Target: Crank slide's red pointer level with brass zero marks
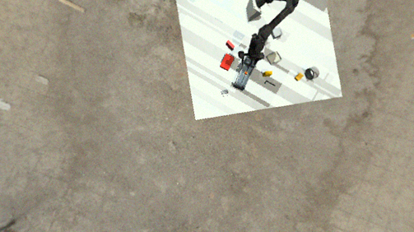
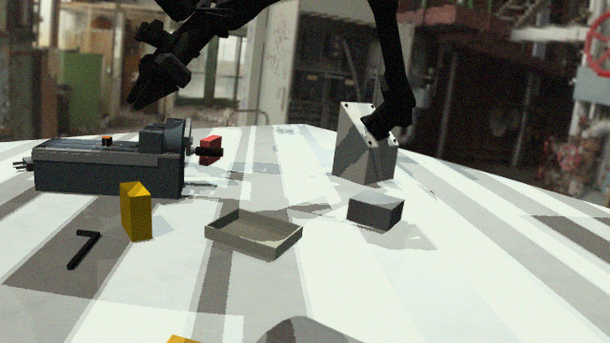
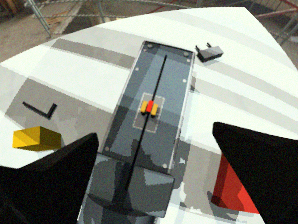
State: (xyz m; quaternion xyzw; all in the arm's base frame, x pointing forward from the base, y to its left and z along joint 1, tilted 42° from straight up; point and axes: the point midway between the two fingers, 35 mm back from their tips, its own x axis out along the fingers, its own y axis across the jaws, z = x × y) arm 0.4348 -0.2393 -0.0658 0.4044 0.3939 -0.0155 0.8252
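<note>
Right now my gripper tip is 11 cm past the dark crank handle, 9 cm to the right of it and 8 cm above it. Also, from my gripper tip: flat red block (11 cm behind, 12 cm to the right, 13 cm below); then red pointer (4 cm ahead, 1 cm to the right, 6 cm below); then yellow block (9 cm ahead, 18 cm to the left, 11 cm below).
</note>
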